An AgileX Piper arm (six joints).
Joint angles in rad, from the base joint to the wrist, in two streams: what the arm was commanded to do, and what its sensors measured. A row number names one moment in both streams.
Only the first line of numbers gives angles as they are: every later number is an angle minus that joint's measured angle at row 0.
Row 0, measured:
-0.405 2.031 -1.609 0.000 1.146 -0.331
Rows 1 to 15, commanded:
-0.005 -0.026 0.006 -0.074 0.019 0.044
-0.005 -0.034 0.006 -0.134 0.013 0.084
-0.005 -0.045 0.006 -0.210 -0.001 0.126
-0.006 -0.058 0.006 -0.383 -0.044 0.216
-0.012 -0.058 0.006 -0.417 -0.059 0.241
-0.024 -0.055 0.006 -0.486 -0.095 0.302
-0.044 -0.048 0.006 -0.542 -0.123 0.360
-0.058 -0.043 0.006 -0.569 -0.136 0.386
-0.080 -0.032 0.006 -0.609 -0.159 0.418
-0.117 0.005 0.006 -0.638 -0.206 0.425
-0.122 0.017 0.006 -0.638 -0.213 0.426
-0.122 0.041 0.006 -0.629 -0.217 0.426
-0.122 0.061 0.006 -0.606 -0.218 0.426
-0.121 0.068 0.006 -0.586 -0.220 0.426
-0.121 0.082 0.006 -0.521 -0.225 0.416
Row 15, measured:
-0.119 0.064 0.000 -0.582 -0.212 0.420
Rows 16 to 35, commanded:
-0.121 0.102 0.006 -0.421 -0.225 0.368
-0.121 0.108 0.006 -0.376 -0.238 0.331
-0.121 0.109 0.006 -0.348 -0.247 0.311
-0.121 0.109 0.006 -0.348 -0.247 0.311
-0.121 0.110 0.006 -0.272 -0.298 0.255
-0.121 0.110 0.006 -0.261 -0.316 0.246
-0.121 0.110 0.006 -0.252 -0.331 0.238
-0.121 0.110 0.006 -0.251 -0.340 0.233
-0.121 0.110 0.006 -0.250 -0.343 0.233
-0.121 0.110 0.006 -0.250 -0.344 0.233
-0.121 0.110 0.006 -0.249 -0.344 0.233
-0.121 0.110 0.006 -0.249 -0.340 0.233
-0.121 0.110 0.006 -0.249 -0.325 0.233
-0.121 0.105 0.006 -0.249 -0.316 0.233
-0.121 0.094 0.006 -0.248 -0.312 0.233
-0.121 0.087 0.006 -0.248 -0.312 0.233
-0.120 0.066 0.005 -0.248 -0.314 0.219
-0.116 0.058 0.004 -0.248 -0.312 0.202
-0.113 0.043 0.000 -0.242 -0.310 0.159
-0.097 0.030 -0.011 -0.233 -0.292 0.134
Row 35, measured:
-0.114 0.057 -0.001 -0.244 -0.310 0.184
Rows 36 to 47, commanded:
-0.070 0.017 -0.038 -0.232 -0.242 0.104
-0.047 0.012 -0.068 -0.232 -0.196 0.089
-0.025 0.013 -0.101 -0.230 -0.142 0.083
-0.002 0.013 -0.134 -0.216 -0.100 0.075
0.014 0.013 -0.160 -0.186 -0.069 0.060
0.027 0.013 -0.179 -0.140 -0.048 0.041
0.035 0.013 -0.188 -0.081 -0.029 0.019
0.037 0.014 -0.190 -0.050 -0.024 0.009
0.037 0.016 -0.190 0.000 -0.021 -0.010
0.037 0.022 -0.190 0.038 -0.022 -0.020
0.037 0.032 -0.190 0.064 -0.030 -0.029
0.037 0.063 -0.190 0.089 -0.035 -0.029
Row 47, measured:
0.035 0.038 -0.186 0.066 -0.034 -0.018
